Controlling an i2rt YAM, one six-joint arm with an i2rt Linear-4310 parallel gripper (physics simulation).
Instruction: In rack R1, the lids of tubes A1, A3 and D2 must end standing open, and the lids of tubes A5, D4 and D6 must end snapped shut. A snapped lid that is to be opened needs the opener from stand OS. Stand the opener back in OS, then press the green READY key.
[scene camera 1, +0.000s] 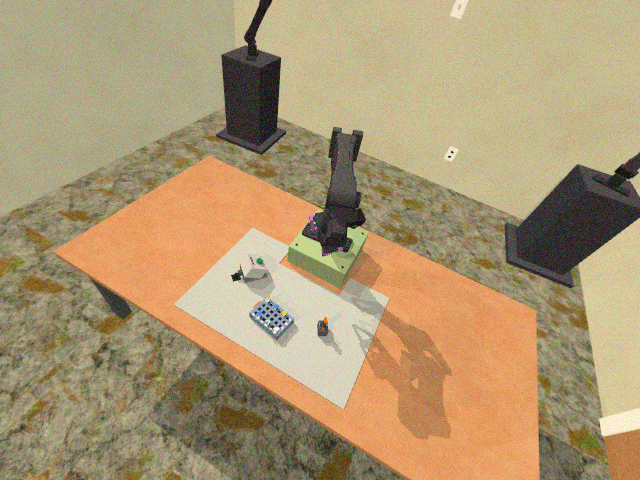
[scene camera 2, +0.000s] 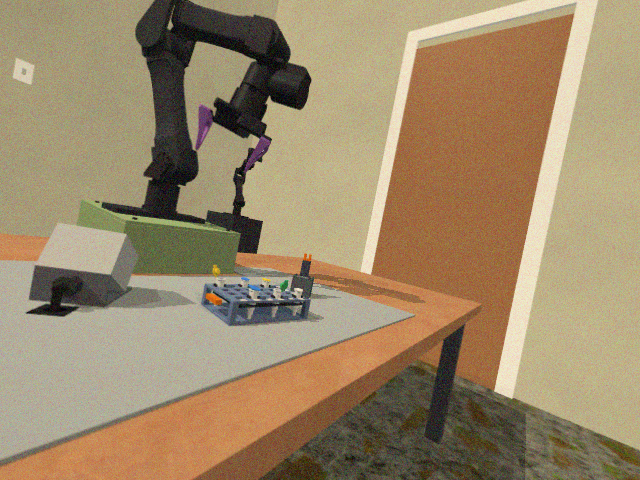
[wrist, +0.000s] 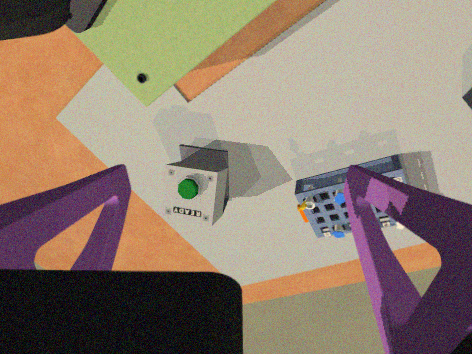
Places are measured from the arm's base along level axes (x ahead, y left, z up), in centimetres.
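Where they show: gripper, fingertip midpoint: (scene camera 1: 318, 243) (scene camera 2: 220, 161) (wrist: 237, 177); arm's base, origin of the base link: (scene camera 2: 158, 216).
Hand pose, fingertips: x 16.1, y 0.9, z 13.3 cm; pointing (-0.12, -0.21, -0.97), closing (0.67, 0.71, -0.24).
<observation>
Things, the pixels of their top centre, and the offset from my fingertips. "spot": a spot on its surface instead. Level surfaces: height alone.
- Rack R1, middle of its top: (wrist: 352, 224) (scene camera 2: 261, 272) (scene camera 1: 271, 310) dx +20.7, dy -5.7, dz -17.4 cm
- green lid, middle of its top: (scene camera 2: 285, 281) dx +24.9, dy -5.2, dz -17.7 cm
- opener, middle of its top: (scene camera 2: 308, 254) (scene camera 1: 325, 319) dx +16.5, dy +12.1, dz -14.7 cm
- mat, its level: dz -23.2 cm
- small black object, surface spot: (scene camera 2: 64, 289) (scene camera 1: 236, 274) spot: dx +11.8, dy -24.9, dz -21.0 cm
- orange table, its level: dz -23.5 cm
Rack R1 (scene camera 1: 264, 329) (scene camera 2: 232, 316) (wrist: 325, 181) stands on the mat, holding several tubes. A yellow lid (scene camera 2: 216, 270) (wrist: 302, 206) at the orange-marked end and a green lid (scene camera 2: 283, 284) stand up. Blue lids (scene camera 2: 245, 279) (wrist: 340, 198) and another yellow lid (scene camera 2: 266, 280) lie low; whether they are snapped is too small to tell. The opener (scene camera 1: 325, 320) (scene camera 2: 306, 266) stands upright in stand OS (scene camera 1: 322, 330) (scene camera 2: 302, 285). The green READY key (scene camera 1: 260, 260) (wrist: 188, 188) sits on its grey box (scene camera 1: 254, 271) (scene camera 2: 82, 250). My gripper (scene camera 2: 221, 160) (wrist: 237, 177) is open and empty, high above the mat; its finger hides part of the rack in the wrist view.
The arm stands on a green base block (scene camera 1: 315, 263) (scene camera 2: 186, 248) behind the mat (scene camera 1: 206, 302) (scene camera 2: 155, 361). A small black object (scene camera 1: 236, 275) (scene camera 2: 64, 289) stands beside the key box. Dark pedestals (scene camera 1: 251, 98) (scene camera 1: 558, 227) stand beyond the orange table (scene camera 1: 180, 206).
</observation>
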